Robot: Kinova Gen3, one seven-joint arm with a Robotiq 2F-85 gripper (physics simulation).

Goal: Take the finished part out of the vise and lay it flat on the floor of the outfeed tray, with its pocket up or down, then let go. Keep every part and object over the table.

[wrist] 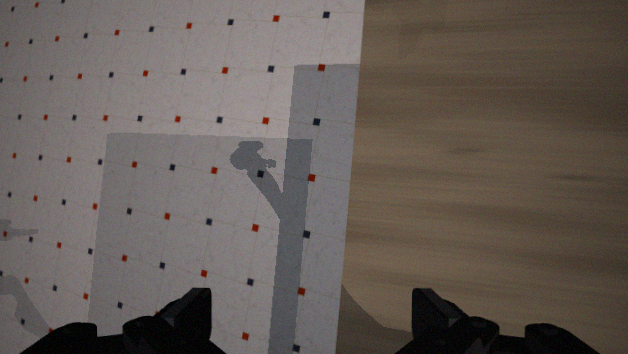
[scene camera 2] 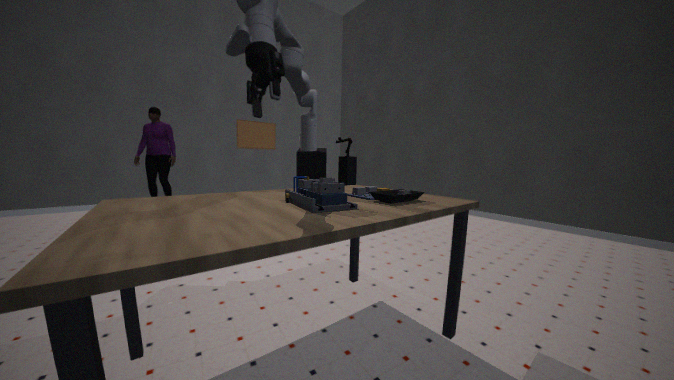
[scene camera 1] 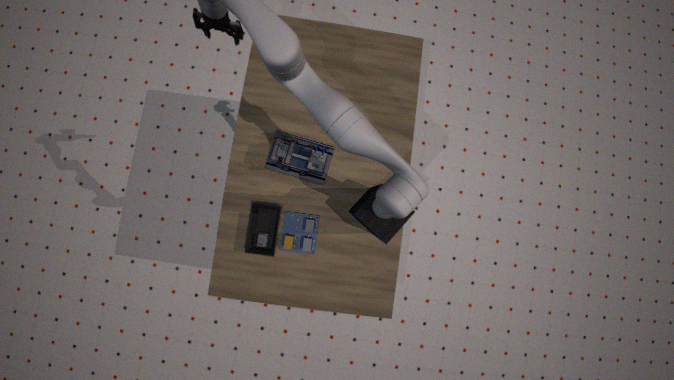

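The vise stands on the table, with grey jaws over a blue bed and blue upright pieces at one end. Grey pieces show between and on its jaws; I cannot tell which is the finished part. A black, sloping-walled tray, which looks like the outfeed tray, stands nearby with a small grey block inside. My gripper is open and empty, high up and well away from the vise. In the wrist view the table's edge runs between its fingers.
A blue plate beside the black tray bears two grey blocks and a yellow block. My arm reaches past the vise from its dark base. A person stands beyond the table.
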